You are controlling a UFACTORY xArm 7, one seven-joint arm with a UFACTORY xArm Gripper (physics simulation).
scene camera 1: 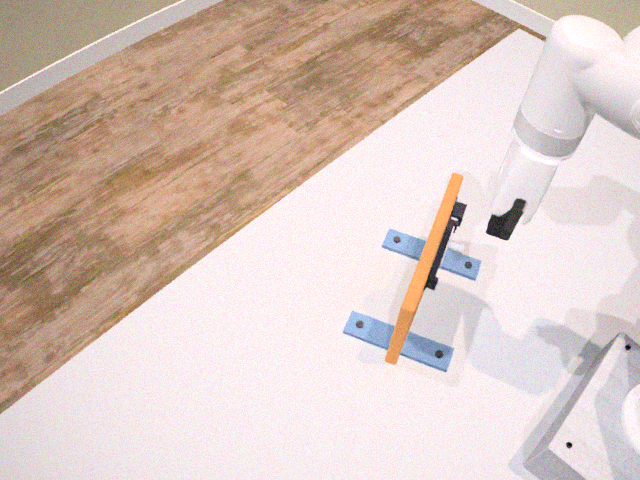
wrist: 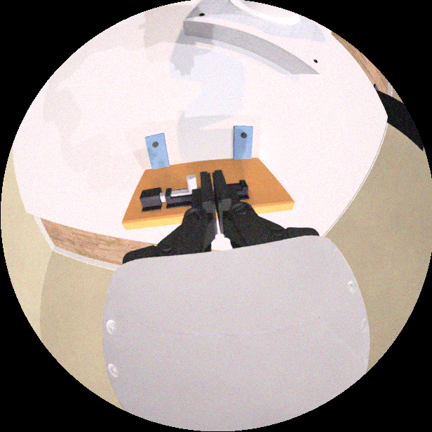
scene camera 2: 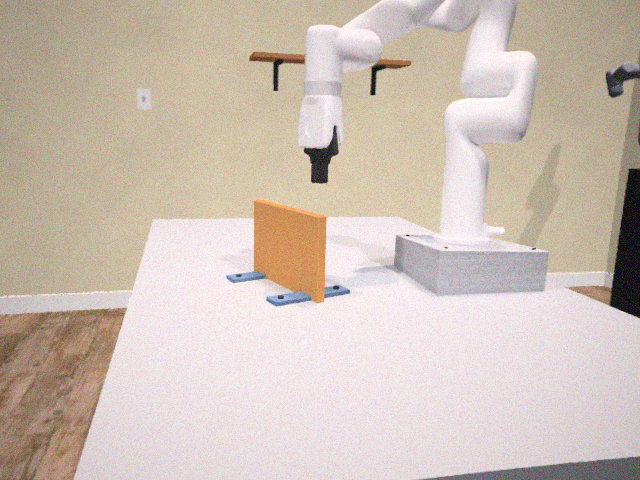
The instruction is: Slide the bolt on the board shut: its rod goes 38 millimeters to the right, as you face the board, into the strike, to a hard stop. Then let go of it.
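Frame: origin at the arm's base, x back, y up, z left, level; millimetres.
Seen in the pictures: gripper, between the fingertips: (scene camera 1: 497, 233) (scene camera 2: 319, 183); arm's base, origin of its link: (scene camera 2: 460, 240).
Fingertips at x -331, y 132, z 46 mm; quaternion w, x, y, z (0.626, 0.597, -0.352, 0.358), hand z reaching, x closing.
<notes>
Offsets run from my fingertips to a thing's middle. "*": to the spot under its first point. Level surfaces: height alone.
The orange board @(dx -69, dy -130, dz +34 mm) (scene camera 1: 428, 253) (scene camera 2: 289, 242) (wrist: 267, 187) stands upright on blue feet. Its bolt shows in the wrist view, with a silver rod (wrist: 179, 192) in a black housing and a pale upright knob (wrist: 191, 182). The rod spans the small gap to the black strike block (wrist: 151, 198) (scene camera 1: 458, 210) and meets it; how deep it sits inside is hidden. My gripper (scene camera 1: 499, 235) (scene camera 2: 319, 181) (wrist: 211, 186) is shut and empty. It hangs higher than the board's top, on the bolt side, apart from the knob. In the wrist view its fingers cover part of the bolt housing.
The blue feet @(* dx -6, dy -136, dz +148 mm) (scene camera 1: 398, 341) (scene camera 2: 289, 298) (wrist: 243, 145) are screwed to the white table @(dy -213 mm) (scene camera 1: 206, 392) (scene camera 2: 310, 387). The arm's grey base block (scene camera 2: 480, 271) (scene camera 1: 573, 413) stands on the bolt side. A wooden shelf (scene camera 2: 279, 56) is on the wall behind the arm.
</notes>
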